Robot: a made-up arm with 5 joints. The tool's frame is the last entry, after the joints. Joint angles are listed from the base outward.
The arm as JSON. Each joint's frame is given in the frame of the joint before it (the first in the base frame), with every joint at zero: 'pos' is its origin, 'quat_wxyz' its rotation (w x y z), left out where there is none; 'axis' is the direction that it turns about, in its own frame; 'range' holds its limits. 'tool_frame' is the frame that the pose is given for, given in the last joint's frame.
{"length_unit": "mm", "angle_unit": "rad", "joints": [
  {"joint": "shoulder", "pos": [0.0, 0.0, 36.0], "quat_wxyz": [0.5, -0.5, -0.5, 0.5], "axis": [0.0, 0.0, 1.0], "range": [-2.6, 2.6]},
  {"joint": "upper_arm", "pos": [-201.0, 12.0, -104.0], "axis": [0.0, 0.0, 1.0], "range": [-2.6, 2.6]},
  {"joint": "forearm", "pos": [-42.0, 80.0, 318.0], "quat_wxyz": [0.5, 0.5, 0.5, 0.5], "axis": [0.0, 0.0, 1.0], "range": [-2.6, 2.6]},
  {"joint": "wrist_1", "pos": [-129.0, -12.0, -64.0], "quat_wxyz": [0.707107, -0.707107, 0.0, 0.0], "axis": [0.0, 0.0, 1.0], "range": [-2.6, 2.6]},
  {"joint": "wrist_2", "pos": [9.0, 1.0, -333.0], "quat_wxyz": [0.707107, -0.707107, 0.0, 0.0], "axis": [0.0, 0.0, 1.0], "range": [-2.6, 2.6]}
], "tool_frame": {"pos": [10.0, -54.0, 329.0], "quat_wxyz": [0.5, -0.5, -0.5, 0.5]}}
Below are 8 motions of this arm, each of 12 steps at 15 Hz.
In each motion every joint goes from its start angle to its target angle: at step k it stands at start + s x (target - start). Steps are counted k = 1, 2, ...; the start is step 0. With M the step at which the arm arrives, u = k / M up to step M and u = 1 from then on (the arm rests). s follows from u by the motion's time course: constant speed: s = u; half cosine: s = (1 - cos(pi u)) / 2; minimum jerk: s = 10 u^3 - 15 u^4 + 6 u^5.
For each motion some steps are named. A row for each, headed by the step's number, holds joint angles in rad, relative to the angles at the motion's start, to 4 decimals.
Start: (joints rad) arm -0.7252 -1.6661 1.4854 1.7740 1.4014
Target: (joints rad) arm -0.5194 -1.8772 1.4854 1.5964 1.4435
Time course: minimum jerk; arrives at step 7
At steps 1, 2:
1: 0.0048 -0.0049 0.0000 -0.0041 0.0010
2: 0.0298 -0.0305 0.0000 -0.0257 0.0061

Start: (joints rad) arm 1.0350 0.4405 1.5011 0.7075 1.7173
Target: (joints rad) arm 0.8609 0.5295 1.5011 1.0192 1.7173
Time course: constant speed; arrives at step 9
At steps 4, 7, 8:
4: -0.0774 0.0396 0.0000 0.1385 0.0000
7: -0.1354 0.0692 0.0000 0.2424 0.0000
8: -0.1548 0.0791 0.0000 0.2771 0.0000

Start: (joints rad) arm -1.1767 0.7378 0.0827 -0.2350 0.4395
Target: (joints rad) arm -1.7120 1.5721 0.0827 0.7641 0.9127
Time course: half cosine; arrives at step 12
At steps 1, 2, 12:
1: -0.0091 0.0142 0.0000 0.0170 0.0081
2: -0.0359 0.0559 0.0000 0.0669 0.0317
12: -0.5353 0.8343 0.0000 0.9991 0.4732

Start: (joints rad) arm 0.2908 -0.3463 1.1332 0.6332 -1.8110
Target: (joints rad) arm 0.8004 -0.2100 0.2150 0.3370 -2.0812
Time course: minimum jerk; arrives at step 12
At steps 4, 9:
4: 0.1070 0.0286 -0.1927 -0.0622 -0.0567
9: 0.4568 0.1222 -0.8232 -0.2655 -0.2422

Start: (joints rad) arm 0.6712 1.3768 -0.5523 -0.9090 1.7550
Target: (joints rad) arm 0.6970 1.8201 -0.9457 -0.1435 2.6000
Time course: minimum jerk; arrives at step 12
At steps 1, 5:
1: 0.0001 0.0023 -0.0020 0.0039 0.0043
5: 0.0089 0.1537 -0.1364 0.2653 0.2929

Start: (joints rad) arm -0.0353 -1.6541 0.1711 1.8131 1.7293
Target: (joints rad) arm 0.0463 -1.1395 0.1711 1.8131 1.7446
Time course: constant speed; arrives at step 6
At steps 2, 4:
2: 0.0272 0.1715 0.0000 0.0000 0.0051
4: 0.0544 0.3431 0.0000 0.0000 0.0102

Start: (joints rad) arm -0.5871 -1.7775 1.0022 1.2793 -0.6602
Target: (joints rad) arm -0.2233 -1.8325 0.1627 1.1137 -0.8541
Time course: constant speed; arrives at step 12
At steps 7, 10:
7: 0.2122 -0.0321 -0.4897 -0.0966 -0.1131
10: 0.3032 -0.0458 -0.6996 -0.1380 -0.1616

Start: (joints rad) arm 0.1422 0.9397 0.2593 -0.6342 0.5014
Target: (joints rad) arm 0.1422 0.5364 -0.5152 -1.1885 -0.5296
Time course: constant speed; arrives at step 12
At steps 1, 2, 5, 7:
1: 0.0000 -0.0336 -0.0645 -0.0462 -0.0859
2: 0.0000 -0.0672 -0.1291 -0.0924 -0.1718
5: 0.0000 -0.1680 -0.3227 -0.2310 -0.4296
7: 0.0000 -0.2353 -0.4518 -0.3233 -0.6014

